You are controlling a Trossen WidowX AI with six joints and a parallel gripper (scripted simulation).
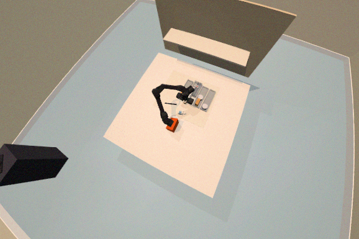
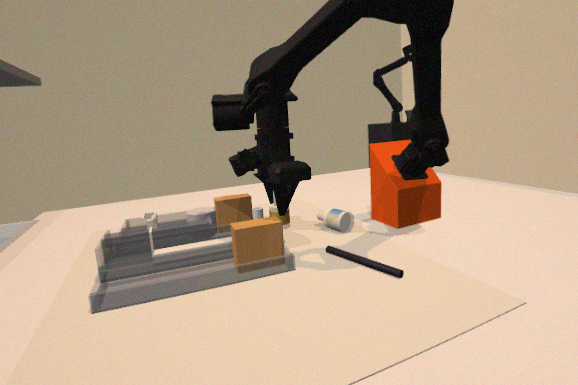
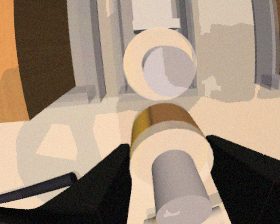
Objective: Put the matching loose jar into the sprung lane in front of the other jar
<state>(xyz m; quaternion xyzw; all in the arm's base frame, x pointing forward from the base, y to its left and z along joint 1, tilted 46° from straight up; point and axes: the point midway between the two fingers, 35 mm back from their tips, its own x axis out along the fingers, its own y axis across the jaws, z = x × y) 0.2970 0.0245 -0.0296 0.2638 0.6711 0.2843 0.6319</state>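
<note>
My gripper tip is now 12 cm past the blue-banded jar, 4 cm above it and 3 cm to the left of it. Round my gripper tip: pale pusher plate: 15 cm ahead, 3 cm to the right, 1 cm below; black rod: 15 cm to the left, 8 cm behind, 5 cm below; grey lane rack: 19 cm ahead, 4 cm below, 3 cm to the right.
</note>
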